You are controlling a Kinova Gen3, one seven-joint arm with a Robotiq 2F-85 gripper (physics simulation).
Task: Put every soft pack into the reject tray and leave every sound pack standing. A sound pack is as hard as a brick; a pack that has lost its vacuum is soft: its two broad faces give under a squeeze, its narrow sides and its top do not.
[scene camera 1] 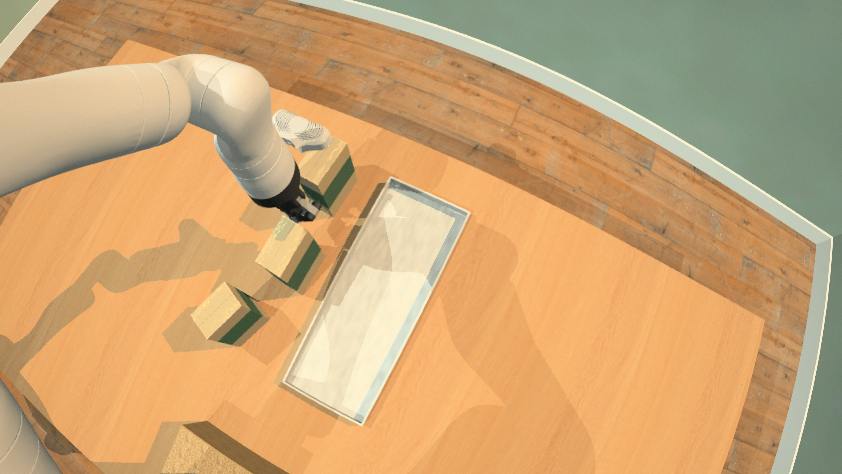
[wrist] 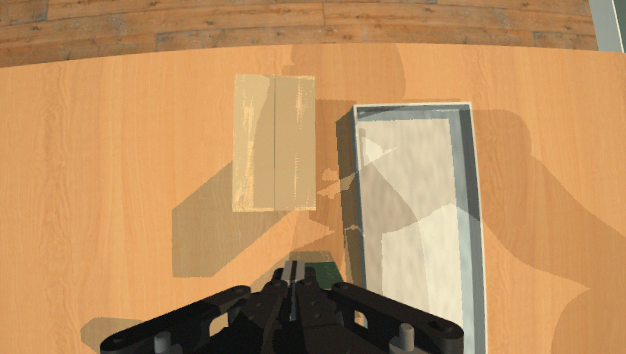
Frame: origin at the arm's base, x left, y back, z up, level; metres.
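Seen in the pictures: gripper, fingertip midpoint: (scene camera 1: 298, 216) (wrist: 295, 273).
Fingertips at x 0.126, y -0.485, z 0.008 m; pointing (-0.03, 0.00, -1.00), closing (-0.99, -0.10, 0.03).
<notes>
A point is followed by its place in that frame.
Three tan packs with dark green bands stand upright in a row: the far pack (scene camera 1: 325, 167) {y -0.564, x 0.126, z 0.041 m} (wrist: 274, 142) {y -0.572, x 0.145, z 0.041 m}, the middle pack (scene camera 1: 288, 250) {y -0.432, x 0.092, z 0.041 m} (wrist: 326, 275) {y -0.472, x 0.098, z -0.024 m} and the near pack (scene camera 1: 220, 312) {y -0.293, x 0.125, z 0.041 m}. The near pack does not show in the wrist view. My gripper (scene camera 1: 312, 210) {y -0.485, x 0.126, z 0.008 m} (wrist: 295, 273) {y -0.485, x 0.126, z 0.008 m} is shut with nothing between its fingers. In the scene view its fingertips show between the far and middle packs; in the wrist view they cover part of the middle pack. Their height is hard to judge. The reject tray (scene camera 1: 428, 288) {y -0.525, x -0.087, z -0.096 m} (wrist: 468, 200) {y -0.546, x -0.089, z -0.094 m} lies to the right of the row and is empty.
A box with a speckled tan inside (scene camera 1: 197, 453) {y -0.067, x 0.045, z 0.000 m} shows partly at the bottom edge of the scene view. A white perforated part (scene camera 1: 300, 129) shows beside the arm, by the far pack. The wooden table (scene camera 1: 618, 329) {y -0.648, x -0.417, z -0.099 m} (wrist: 100, 150) {y -0.572, x 0.375, z -0.099 m} ends at the plank floor (scene camera 1: 512, 111) (wrist: 250, 22).
</notes>
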